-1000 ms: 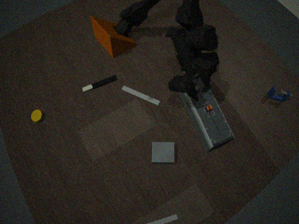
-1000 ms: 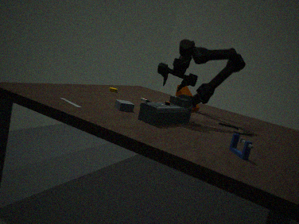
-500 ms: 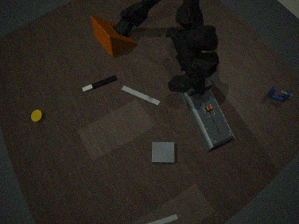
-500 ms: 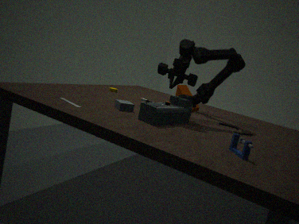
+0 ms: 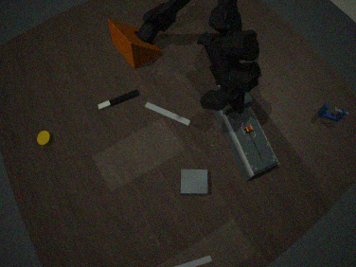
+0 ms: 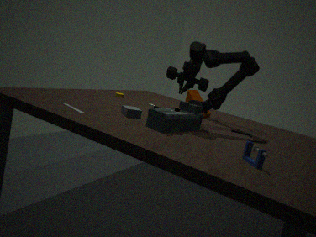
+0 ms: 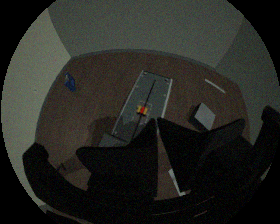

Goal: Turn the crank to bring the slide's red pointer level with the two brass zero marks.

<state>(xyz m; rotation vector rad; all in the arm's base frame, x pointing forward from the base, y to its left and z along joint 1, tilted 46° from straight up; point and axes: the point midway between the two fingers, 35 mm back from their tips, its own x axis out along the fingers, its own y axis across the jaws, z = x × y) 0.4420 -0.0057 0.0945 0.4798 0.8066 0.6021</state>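
Now: the red pointer 6 cm below my gripper tip, 3 cm ahead of it and 2 cm to the left of it. Round my gripper tip: grey block: 18 cm to the right, 13 cm below, 7 cm ahead; then yellow disc: 53 cm to the right, 28 cm behind, 14 cm below; then black-and-white marker: 28 cm behind, 26 cm to the right, 14 cm below.
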